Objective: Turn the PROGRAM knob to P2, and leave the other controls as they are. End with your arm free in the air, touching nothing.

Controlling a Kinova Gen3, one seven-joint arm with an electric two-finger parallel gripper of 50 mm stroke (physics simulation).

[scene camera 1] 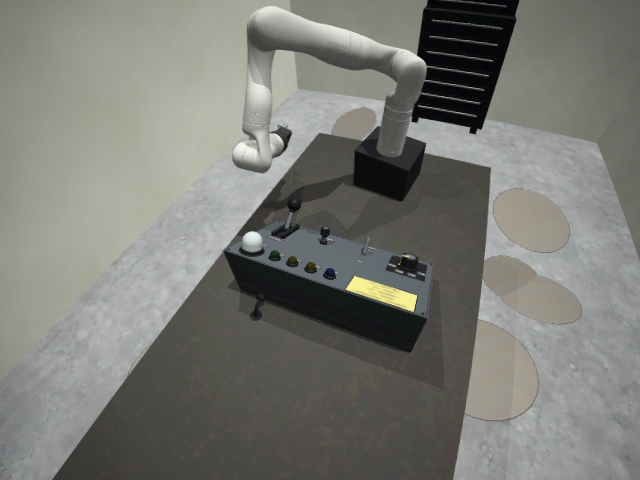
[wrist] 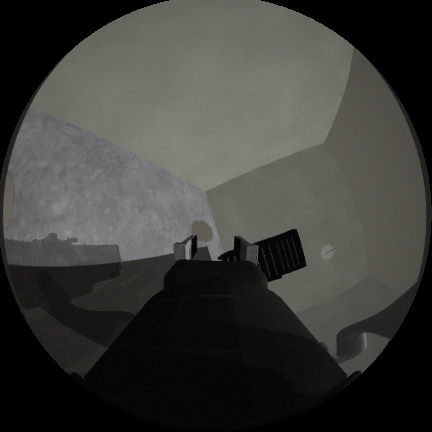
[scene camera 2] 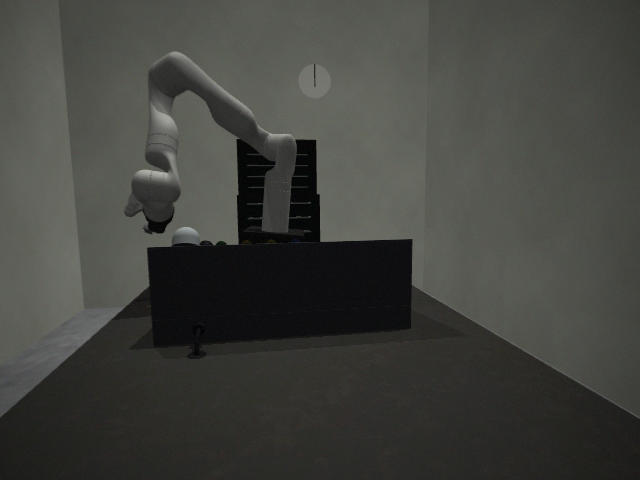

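Where they show: gripper, fingertip midpoint: (wrist: pixel 215 243); arm's base, link origin: (scene camera 1: pixel 389 149) (scene camera 2: pixel 274 231).
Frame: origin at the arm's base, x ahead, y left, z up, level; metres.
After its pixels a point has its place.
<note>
The PROGRAM knob (scene camera 1: pixel 408 261) @[z -0.018, x 0.452, y 0.184 m] is a black round knob with a pale pointer mark, on a dark labelled plate (scene camera 1: pixel 391 267) @[z -0.037, x 0.472, y 0.147 m] at the right end of the console top (scene camera 1: pixel 299 246) @[z -0.024, x 0.510, y -0.098 m] in scene camera 1. Its labels are too small to read. In scene camera 2 the console's dark wall (scene camera 2: pixel 281 291) @[z -0.054, x 0.633, y -0.003 m] hides the knob. The knob does not show in the wrist view. My gripper (scene camera 1: pixel 283 126) @[z 0.041, x 0.091, y -0.381 m] (scene camera 2: pixel 147 228) @[z 0.041, x 0.091, y -0.381 m] (wrist: pixel 215 243) @[z 0.041, x 0.091, y -0.381 m] is open and empty, high in the air beyond the console's left end, far from the knob. Its two fingers stand wide apart in the wrist view.
On the console are a black ball lever (scene camera 1: pixel 293 205) @[z 0.009, x 0.402, y -0.171 m], a small black-capped stick (scene camera 1: pixel 324 232) @[z -0.014, x 0.445, y -0.053 m], a metal toggle (scene camera 1: pixel 366 245) @[z -0.029, x 0.433, y 0.065 m], a white dome (scene camera 1: pixel 252 241) @[z 0.063, x 0.602, y -0.169 m], several coloured buttons (scene camera 1: pixel 310 267) @[z 0.037, x 0.601, y -0.017 m] and a yellow label (scene camera 1: pixel 382 293) @[z 0.022, x 0.593, y 0.155 m]. A small black stalk (scene camera 1: pixel 256 307) @[z -0.119, x 0.679, y -0.152 m] (scene camera 2: pixel 196 341) @[z -0.124, x 0.684, y -0.155 m] stands before it.
</note>
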